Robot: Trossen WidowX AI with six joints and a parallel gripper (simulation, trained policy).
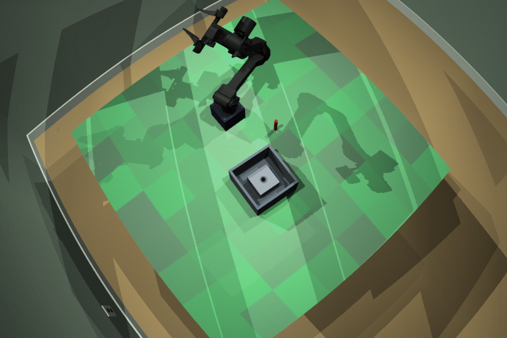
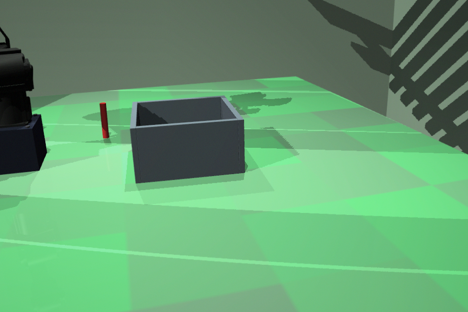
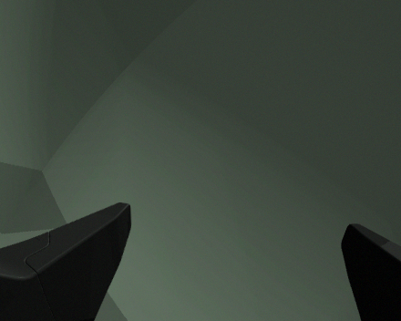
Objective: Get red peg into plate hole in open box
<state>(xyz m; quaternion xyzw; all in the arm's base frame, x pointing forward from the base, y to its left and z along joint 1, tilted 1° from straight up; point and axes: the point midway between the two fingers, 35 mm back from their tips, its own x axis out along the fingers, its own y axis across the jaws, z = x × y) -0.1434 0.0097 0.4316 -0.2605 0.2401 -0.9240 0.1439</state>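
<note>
My gripper tip is now 490 mm above the red peg, 340 mm short of it and 110 mm to the right of it. The rest, counted from my gripper tip: grey box: 510 mm below, 480 mm ahead, 90 mm to the right; plate: 490 mm below, 480 mm ahead, 90 mm to the right.
</note>
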